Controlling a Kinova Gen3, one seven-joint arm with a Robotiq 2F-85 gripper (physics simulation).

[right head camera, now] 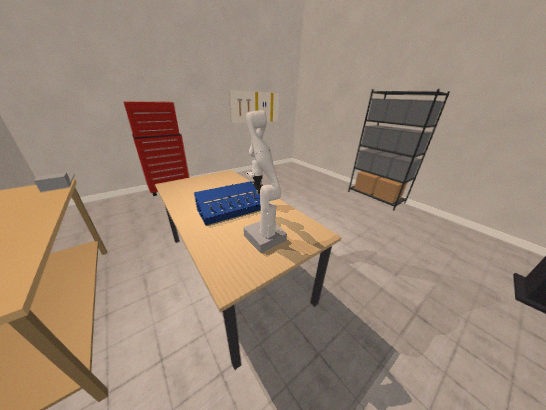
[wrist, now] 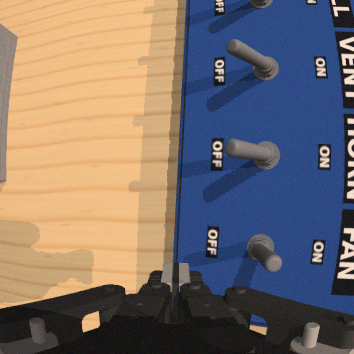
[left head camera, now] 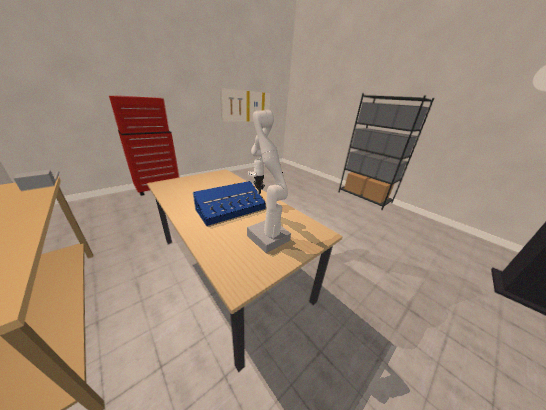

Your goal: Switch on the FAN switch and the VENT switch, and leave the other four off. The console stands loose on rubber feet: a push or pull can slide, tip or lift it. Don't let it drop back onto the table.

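Frame: origin at the arm's base, x ahead, y left, z up, level; metres.
Seen in the pictures: gripper, fingertip midpoint: [right head camera: 258, 194] [wrist: 175, 278] [left head camera: 259, 194]; arm's base, link origin: [right head camera: 266, 232] [left head camera: 271, 232].
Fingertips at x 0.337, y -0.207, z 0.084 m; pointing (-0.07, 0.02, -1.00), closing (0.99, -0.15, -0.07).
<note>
Pixels of each thing's top centre, then the offset from my fingertips to it. Level surfaces: height alone.
- FAN switch, top centre: [wrist: 271, 264] dy -0.004, dx +0.058, dz -0.012 m
- VENT switch, top centre: [wrist: 254, 44] dy +0.140, dx +0.072, dz -0.022 m
- HORN switch, top centre: [wrist: 255, 147] dy +0.069, dx +0.059, dz -0.022 m
- wooden table, surface height: dz -0.149 m
The blue console [left head camera: 225, 193] [right head camera: 225, 194] [wrist: 295, 200] sits on the table, its feet hidden. In the wrist view the FAN switch [wrist: 267, 256] leans toward its ON label. The VENT switch [wrist: 248, 57] and the HORN switch [wrist: 250, 151] lean toward OFF. Part of another switch [wrist: 260, 2] shows at the top edge, its lever cut off. The remaining switches are too small to read in the head views. My gripper [left head camera: 259, 192] [right head camera: 258, 190] [wrist: 175, 278] is shut and empty, over the console's edge at the FAN end, on the OFF side of the FAN lever and apart from it.
The arm's grey base [left head camera: 262, 237] [right head camera: 260, 238] [wrist: 6, 105] stands on the wooden table [left head camera: 225, 270] [right head camera: 220, 270] [wrist: 75, 150], near the console's OFF side. A workbench [left head camera: 25, 225] [right head camera: 25, 225], a red tool cabinet [left head camera: 150, 145] [right head camera: 161, 145] and a shelf rack [left head camera: 395, 96] [right head camera: 407, 92] stand apart.
</note>
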